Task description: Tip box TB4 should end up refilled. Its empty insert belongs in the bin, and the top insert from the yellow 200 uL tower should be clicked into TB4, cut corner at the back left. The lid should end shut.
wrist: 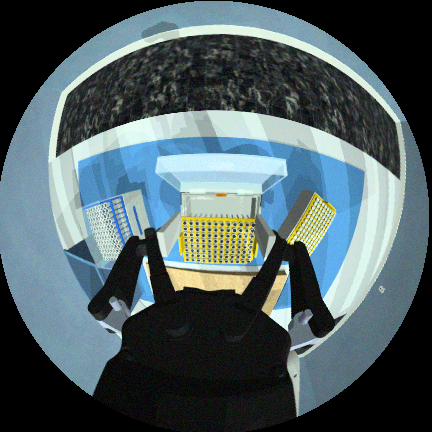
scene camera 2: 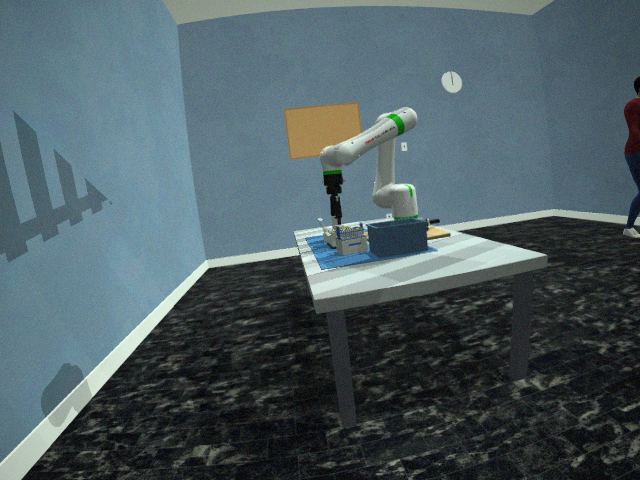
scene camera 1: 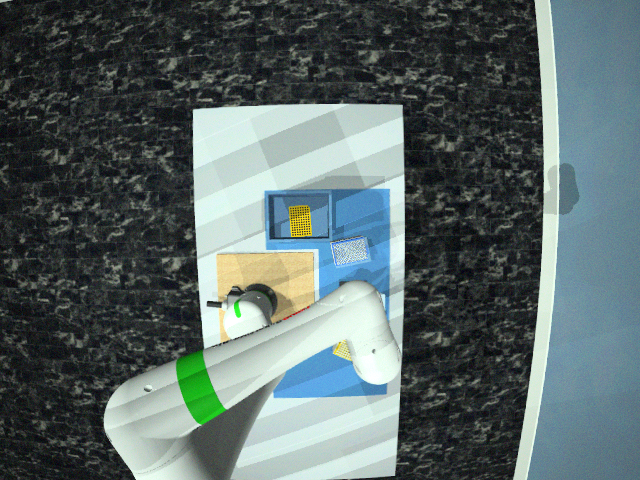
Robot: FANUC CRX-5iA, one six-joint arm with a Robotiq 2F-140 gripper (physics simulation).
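My gripper (wrist: pixel 217 222) (scene camera 2: pixel 336 222) points down over the open tip box. Its pads are shut on the left and right sides of a yellow insert (wrist: pixel 219 241) full of tips, which looks level. The box TB4 (wrist: pixel 220 204) lies under and behind the insert; its inner back wall shows past the insert's far edge, and its front is hidden. Its clear lid (wrist: pixel 221 171) stands open at the back. How deep the insert sits and its cut corner cannot be told. The yellow tower (wrist: pixel 316 225) (scene camera 1: pixel 342 349) stands to the right. An empty yellow insert (scene camera 1: pixel 300 221) lies in the bin (scene camera 1: pixel 267 217) (scene camera 2: pixel 398 239).
A tower with a blue-edged rack (wrist: pixel 107 230) (scene camera 1: pixel 350 251) (scene camera 2: pixel 351 244) stands left of the box in the wrist view, between box and bin. A wooden board (scene camera 1: pixel 266 263) (wrist: pixel 220 282) lies on the robot's side. A blue mat (scene camera 1: pixel 330 384) lies under the labware.
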